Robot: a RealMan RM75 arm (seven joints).
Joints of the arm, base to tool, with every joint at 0 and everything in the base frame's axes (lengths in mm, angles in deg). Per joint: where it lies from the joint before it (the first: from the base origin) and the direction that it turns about. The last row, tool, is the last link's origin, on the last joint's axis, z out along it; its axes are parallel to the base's.
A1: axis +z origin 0 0 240.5
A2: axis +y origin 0 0 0
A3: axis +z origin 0 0 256
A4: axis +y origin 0 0 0
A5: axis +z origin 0 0 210
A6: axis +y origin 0 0 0
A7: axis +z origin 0 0 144
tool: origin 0 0 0
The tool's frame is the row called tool.
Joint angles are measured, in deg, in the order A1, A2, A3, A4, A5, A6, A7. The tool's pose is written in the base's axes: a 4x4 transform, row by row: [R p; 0 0 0 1], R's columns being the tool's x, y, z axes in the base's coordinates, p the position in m. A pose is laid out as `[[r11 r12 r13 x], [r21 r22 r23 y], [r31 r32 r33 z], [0 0 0 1]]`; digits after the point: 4 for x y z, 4 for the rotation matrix.
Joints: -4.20 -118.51 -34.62 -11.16 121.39 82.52 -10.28
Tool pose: [[0.6635 0.7476 0.0283 -0.3832], [-0.0372 -0.0047 0.9993 0.1955], [0.7472 -0.6641 0.0247 -0.0059], [0 0 0 1]]
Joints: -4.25 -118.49 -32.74 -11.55 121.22 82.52 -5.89
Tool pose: [[0.7155 0.6971 0.0462 -0.3795], [-0.0330 -0.0324 0.9989 0.1953], [0.6978 -0.7163 -0.0002 -0.0109], [0 0 0 1]]
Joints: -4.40 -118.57 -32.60 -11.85 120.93 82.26 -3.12
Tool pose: [[0.7441 0.6665 0.0458 -0.3784], [-0.0341 -0.0306 0.9989 0.1968], [0.6672 -0.7449 -0.0001 -0.0121], [0 0 0 1]]
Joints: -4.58 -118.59 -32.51 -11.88 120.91 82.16 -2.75
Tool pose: [[0.7478 0.6621 0.0484 -0.3777], [-0.0348 -0.0337 0.9988 0.1980], [0.6630 -0.7486 -0.0022 -0.0127], [0 0 0 1]]
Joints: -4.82 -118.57 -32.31 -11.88 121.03 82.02 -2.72
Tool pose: [[0.7487 0.6607 0.0536 -0.3768], [-0.0347 -0.0418 0.9985 0.1994], [0.6620 -0.7495 -0.0084 -0.0135], [0 0 0 1]]
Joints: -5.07 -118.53 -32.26 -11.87 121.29 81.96 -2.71
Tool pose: [[0.7497 0.6590 0.0603 -0.3758], [-0.0365 -0.0498 0.9981 0.2010], [0.6607 -0.7505 -0.0133 -0.0139], [0 0 0 1]]
